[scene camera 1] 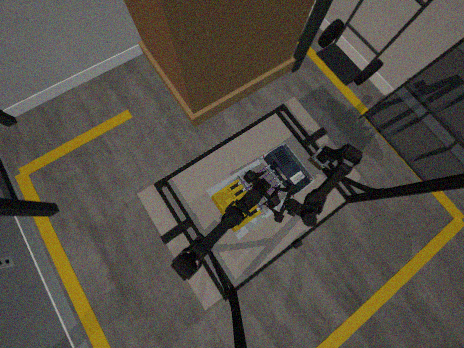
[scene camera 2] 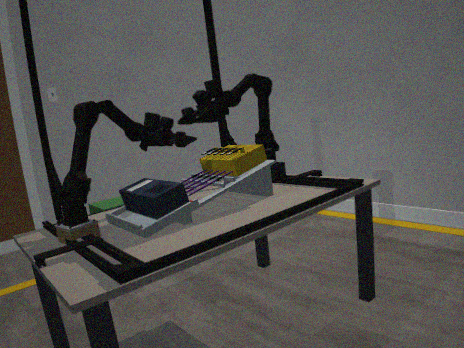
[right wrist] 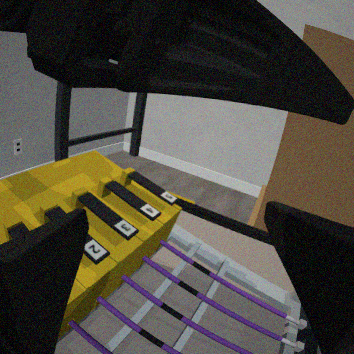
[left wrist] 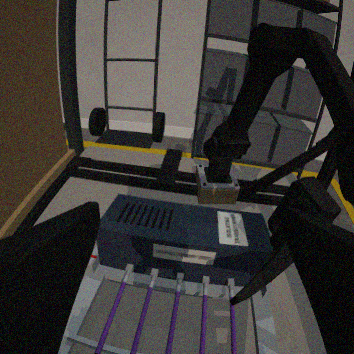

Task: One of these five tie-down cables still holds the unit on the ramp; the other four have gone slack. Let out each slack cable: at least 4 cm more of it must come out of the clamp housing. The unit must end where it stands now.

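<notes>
The dark blue unit [scene camera 1: 287,162] [scene camera 2: 152,197] [left wrist: 185,225] sits low on the grey ramp [scene camera 2: 257,180]. The yellow clamp housing [scene camera 1: 225,200] [scene camera 2: 250,155] [right wrist: 50,175] sits at the top. Several purple cables [scene camera 2: 207,180] [left wrist: 175,310] [right wrist: 187,287] run between them; black bands show on them in the right wrist view. I cannot tell which are slack. Black levers numbered 2 to 5 lie on the housing; label 1 is hidden. My left gripper [scene camera 2: 187,118] [left wrist: 195,216] is open, above the ramp. My right gripper [scene camera 2: 187,140] [right wrist: 177,216] is open over the housing's front edge and cables.
My two grippers are close together above the ramp. In the left wrist view, a finger of the right arm overlaps the rightmost cable. A green block [scene camera 2: 106,205] lies behind the unit. The black frame [scene camera 2: 240,227] borders the table top. A wooden cabinet [scene camera 1: 225,55] stands beyond it.
</notes>
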